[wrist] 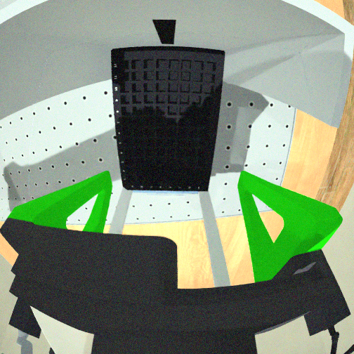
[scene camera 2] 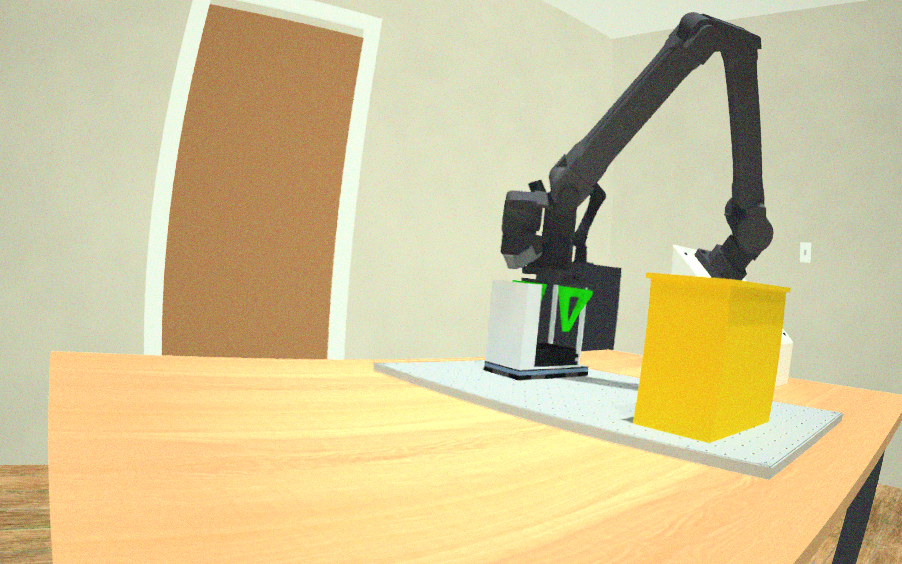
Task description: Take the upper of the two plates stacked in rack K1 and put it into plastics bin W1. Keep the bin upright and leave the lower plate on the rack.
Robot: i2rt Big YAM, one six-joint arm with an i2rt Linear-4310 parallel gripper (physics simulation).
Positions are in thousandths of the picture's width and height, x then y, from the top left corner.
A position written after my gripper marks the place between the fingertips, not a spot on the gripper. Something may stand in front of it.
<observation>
I see my gripper (scene camera 2: 606, 581) and a plastics bin W1 (scene camera 2: 790, 613).
My gripper shows as well in the wrist view (wrist: 493, 501). The wrist view misses the plastics bin W1: it is out of frame.
</observation>
